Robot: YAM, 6 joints.
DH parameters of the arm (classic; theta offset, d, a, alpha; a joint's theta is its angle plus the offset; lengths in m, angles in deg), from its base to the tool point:
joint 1: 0 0.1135 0.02 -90
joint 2: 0 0 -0.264 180
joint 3: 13.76 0 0.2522 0
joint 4: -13.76 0 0.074 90
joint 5: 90 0 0 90
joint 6: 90 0.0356 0 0
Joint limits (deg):
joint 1: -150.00..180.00
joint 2: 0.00..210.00
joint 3: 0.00..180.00
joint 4: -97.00..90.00
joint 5: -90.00..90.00
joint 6: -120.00..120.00
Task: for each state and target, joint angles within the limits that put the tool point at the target. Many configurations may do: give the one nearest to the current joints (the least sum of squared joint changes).
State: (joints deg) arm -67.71 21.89 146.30 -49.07 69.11 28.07
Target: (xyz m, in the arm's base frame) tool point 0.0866 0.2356 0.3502
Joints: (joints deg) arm -117.18 0.00 98.92 -96.43 59.24 28.07
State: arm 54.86 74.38 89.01 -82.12 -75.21 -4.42
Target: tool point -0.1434 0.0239 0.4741
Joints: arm 4.50 28.20 105.99 -89.52 -80.23 -4.42
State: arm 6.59 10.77 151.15 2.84 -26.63 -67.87
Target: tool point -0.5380 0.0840 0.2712
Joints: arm -6.59 0.00 149.11 -23.80 -37.58 -67.87
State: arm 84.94 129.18 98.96 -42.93 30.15 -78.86
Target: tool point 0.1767 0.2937 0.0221
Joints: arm 62.08 134.84 74.98 -51.95 31.54 -78.86
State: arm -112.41 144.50 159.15 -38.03 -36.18 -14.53
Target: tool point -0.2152 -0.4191 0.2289
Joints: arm -119.71 132.10 122.89 -68.30 -35.71 -14.53
